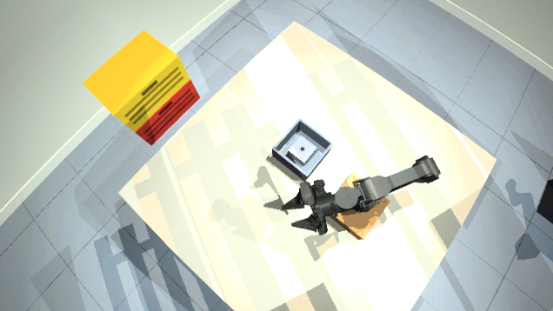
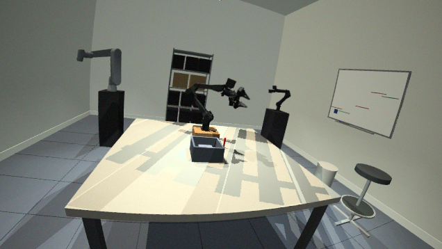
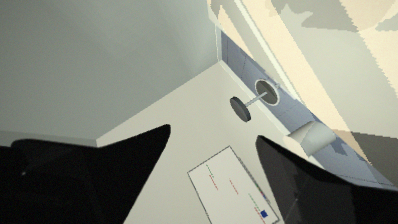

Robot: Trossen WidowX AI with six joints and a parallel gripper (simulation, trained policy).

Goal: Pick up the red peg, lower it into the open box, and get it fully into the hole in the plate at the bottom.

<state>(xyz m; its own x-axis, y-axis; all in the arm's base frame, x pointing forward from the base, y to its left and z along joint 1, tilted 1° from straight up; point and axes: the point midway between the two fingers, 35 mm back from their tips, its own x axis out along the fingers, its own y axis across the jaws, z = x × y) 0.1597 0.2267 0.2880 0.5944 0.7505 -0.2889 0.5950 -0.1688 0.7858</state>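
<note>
The red peg is 32 cm below my gripper tip, 13 cm to the right of it and 1 cm behind it. Round my gripper tip: dark grey box 33 cm below, 30 cm to the right, 14 cm ahead; then light grey plate 31 cm below, 30 cm to the right, 14 cm ahead.
</note>
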